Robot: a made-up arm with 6 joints. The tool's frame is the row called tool.
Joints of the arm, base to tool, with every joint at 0 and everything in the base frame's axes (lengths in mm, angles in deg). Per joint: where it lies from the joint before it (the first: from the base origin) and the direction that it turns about. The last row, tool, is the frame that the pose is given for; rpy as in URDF.
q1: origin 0 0 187 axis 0 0 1
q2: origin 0 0 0 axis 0 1 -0.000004
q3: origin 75 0 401 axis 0 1 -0.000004
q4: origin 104 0 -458 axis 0 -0.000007 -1
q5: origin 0 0 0 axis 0 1 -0.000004
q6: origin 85 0 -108 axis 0 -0.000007 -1
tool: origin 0 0 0 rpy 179.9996 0 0
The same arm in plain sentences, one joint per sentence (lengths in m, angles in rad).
The arm has six revolute joints in a row. What follows holds with every joint at zero, and every direction is one of the base frame's.
Joint 1 is mounted 0.187 m along +z from the base frame's origin and turns about +z.
Joint 2 is mounted at the same point as joint 1 and turns about +y.
Joint 3 is mounted 0.075 m along +x and 0.401 m along +z from joint 2 and turns about +y.
Joint 4 is mounted 0.104 m along +x and 0.458 m along -z from joint 3 and turns about -z.
Joint 5 is mounted at the same point as joint 4 and turns about +y.
Joint 6 is mounted 0.085 m along +x and 0.108 m along -z from joint 5 and turns about -z.
The tool frame, which is the frame that the pose is given for, is mounted at the same point as joint 6; its axes are the base frame's turned by roll 3.1416, pitch 0 and yaw 0 rad (as in URDF: about the fixed x, then y, then z).

